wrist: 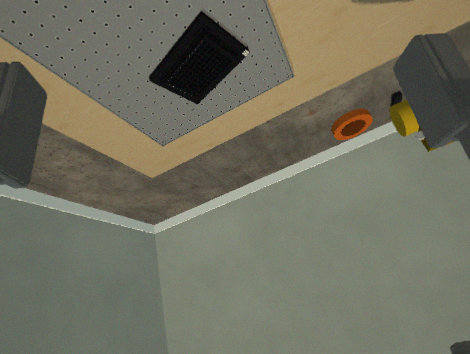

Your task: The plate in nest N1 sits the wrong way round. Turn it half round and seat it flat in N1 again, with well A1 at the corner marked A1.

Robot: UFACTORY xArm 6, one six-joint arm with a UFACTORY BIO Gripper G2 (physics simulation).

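A black well plate (205, 61) lies in a black nest (161, 80) on the perforated grey board (115, 60), in the upper middle of the wrist view. The plate and the nest are both so dark that their edges are hard to tell apart. A small white mark (245, 52) shows at the nest's right corner; its lettering is too small to read. Well A1 and the nest's name cannot be made out. My gripper (227, 111) is wide open, with one finger at the left edge and one at the upper right. It is empty and apart from the plate.
The board lies on a wooden table top (295, 92). Beyond it are a brown floor (215, 175), an orange ring-shaped object (337, 131), and a yellow object (404, 119) partly behind the right finger. Pale green walls (300, 250) meet in a corner. A dark shape is cut off at lower right.
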